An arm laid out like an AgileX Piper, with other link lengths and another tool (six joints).
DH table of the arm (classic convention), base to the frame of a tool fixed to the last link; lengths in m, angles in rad. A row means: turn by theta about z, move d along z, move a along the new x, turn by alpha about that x. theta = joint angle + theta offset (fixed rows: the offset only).
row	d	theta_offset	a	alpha
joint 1	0.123	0	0	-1.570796
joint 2	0	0.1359	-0.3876	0
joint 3	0	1.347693	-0.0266	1.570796
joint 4	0.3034	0	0	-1.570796
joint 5	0	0	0	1.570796
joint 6	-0.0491	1.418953	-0.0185	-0.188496
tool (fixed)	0.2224	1.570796	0	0
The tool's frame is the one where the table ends.
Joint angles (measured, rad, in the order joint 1, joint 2, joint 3, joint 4, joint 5, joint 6), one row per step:
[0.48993, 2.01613, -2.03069, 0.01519, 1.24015, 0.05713]
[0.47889, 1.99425, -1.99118, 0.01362, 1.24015, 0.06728]
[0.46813, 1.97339, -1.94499, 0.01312, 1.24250, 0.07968]
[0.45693, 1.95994, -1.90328, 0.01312, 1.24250, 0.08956]
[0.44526, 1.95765, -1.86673, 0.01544, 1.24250, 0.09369]
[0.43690, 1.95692, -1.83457, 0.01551, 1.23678, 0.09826]
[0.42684, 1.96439, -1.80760, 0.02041, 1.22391, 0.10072]
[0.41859, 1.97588, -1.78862, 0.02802, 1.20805, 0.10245]
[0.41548, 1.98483, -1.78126, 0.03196, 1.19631, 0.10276]
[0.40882, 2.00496, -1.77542, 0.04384, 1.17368, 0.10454]
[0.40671, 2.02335, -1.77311, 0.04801, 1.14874, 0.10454]
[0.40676, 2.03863, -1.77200, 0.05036, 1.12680, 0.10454]
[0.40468, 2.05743, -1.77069, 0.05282, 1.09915, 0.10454]
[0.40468, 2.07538, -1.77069, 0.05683, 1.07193, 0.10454]
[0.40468, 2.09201, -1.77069, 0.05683, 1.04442, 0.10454]
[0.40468, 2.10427, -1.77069, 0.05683, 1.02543, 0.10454]
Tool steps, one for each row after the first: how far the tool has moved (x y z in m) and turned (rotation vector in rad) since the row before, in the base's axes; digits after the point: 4 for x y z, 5 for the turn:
[-0.0044, -0.0108, -0.0027, -0.00597, 0.01694, -0.02044]
[-0.0055, -0.0109, -0.0064, -0.00883, 0.02675, -0.02218]
[-0.0037, -0.0098, -0.0088, -0.00944, 0.02701, -0.02040]
[-0.0015, -0.0082, -0.0133, -0.01163, 0.03250, -0.01553]
[-0.0011, -0.0062, -0.0118, -0.00968, 0.02394, -0.01280]
[0.0017, -0.0051, -0.0139, -0.00398, 0.02196, -0.01291]
[0.0029, -0.0029, -0.0129, 0.00129, 0.01665, -0.01094]
[0.0025, -0.0004, -0.0072, 0.00176, 0.00579, -0.00418]
[0.0061, 0.0000, -0.0125, 0.00974, 0.00799, -0.01076]
[0.0060, 0.0017, -0.0099, 0.00529, -0.00230, -0.00388]
[0.0048, 0.0023, -0.0079, 0.00414, -0.00423, -0.00141]
[0.0064, 0.0015, -0.0097, 0.00493, -0.00605, -0.00394]
[0.0057, 0.0028, -0.0088, 0.00696, -0.00706, -0.00229]
[0.0056, 0.0022, -0.0079, 0.00394, -0.01010, -0.00152]
[0.0039, 0.0015, -0.0060, 0.00240, -0.00626, -0.00105]

